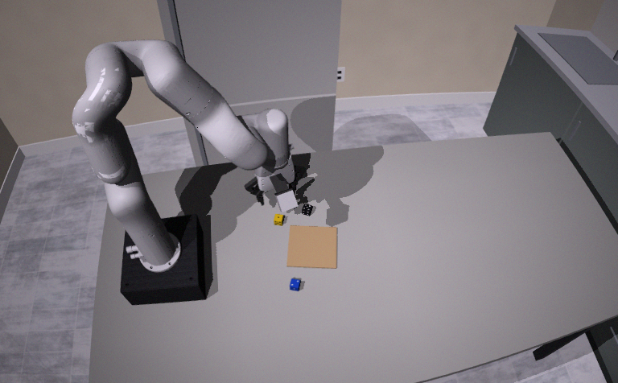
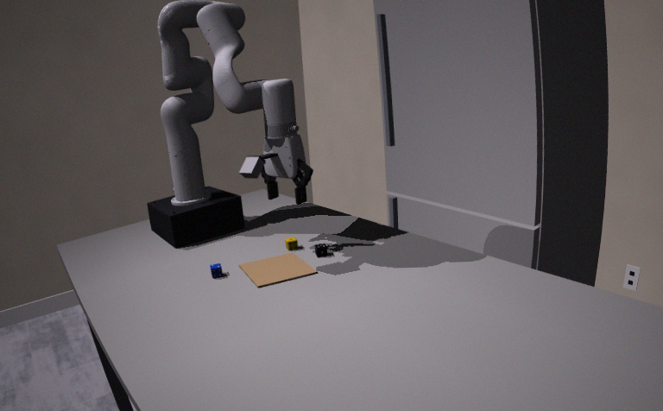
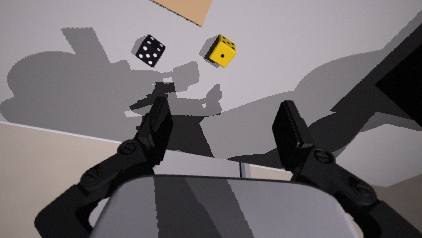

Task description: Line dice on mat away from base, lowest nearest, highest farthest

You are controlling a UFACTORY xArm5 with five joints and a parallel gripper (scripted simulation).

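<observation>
My gripper is now 12 cm above the yellow die. From my hand the other things lie so: black die (9 cm ahead, 1 cm to the left, 12 cm below); then blue die (1 cm behind, 22 cm to the right, 12 cm below); then mat (7 cm ahead, 11 cm to the right, 13 cm below).
</observation>
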